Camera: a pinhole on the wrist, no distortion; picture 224 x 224 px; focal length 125.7 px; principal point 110.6 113.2 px. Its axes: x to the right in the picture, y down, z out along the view. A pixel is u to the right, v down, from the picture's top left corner.
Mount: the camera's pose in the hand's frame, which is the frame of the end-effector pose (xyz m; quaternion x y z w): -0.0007 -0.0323 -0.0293 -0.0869 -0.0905 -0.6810 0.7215
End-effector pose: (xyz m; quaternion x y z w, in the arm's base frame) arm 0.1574 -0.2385 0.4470 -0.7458 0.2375 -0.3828 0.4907
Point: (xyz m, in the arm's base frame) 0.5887 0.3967 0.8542
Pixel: outside the picture
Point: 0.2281 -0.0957 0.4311
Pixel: 147.5 60.5
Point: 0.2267 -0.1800 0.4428
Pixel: 127.5 111.4
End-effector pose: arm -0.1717 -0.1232 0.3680 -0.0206 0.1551 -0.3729 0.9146
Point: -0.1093 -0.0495 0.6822
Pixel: 111.6 81.6
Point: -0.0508 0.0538 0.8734
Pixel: 102.5 75.7
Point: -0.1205 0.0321 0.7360
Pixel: 100.4 62.1
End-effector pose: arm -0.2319 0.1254 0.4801 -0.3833 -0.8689 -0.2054 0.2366
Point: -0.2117 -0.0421 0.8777
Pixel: behind the camera
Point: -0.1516 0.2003 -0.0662
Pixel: 126.3 32.5
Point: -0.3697 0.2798 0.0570
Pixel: 156.2 93.0
